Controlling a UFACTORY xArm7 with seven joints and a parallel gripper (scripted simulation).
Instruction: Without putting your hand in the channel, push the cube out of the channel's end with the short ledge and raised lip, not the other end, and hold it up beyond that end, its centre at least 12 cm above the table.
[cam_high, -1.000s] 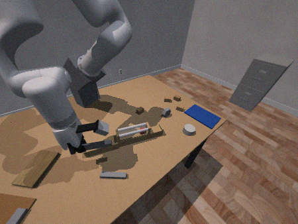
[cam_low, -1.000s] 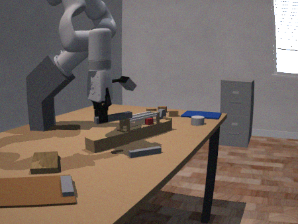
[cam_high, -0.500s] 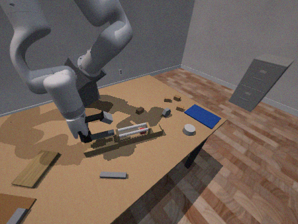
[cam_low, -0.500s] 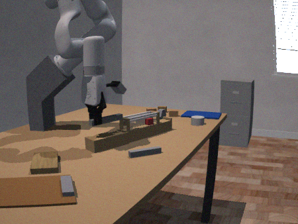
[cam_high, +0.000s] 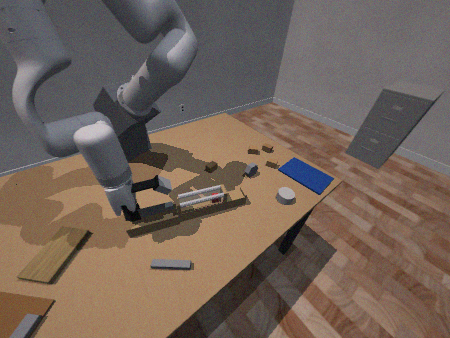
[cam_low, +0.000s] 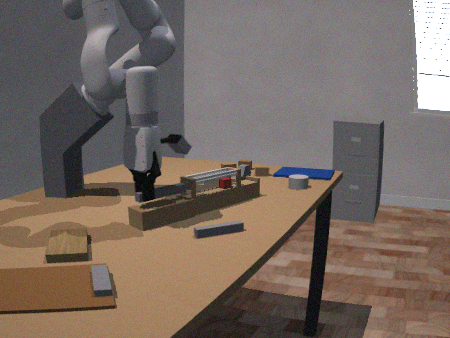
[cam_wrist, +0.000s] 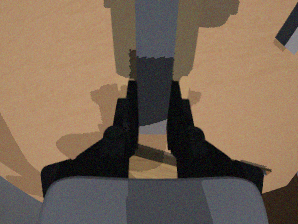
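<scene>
Right now the grey bar is 15 cm ahead of my hand, 10 cm to the left of it and 7 cm below it. The rest, counted from my hand: wooden plank 5 cm ahead, 22 cm to the right, 8 cm below; then long wooden base 3 cm behind, 21 cm to the left, 3 cm below; then red cube 4 cm behind, 26 cm to the left, 3 cm below.
</scene>
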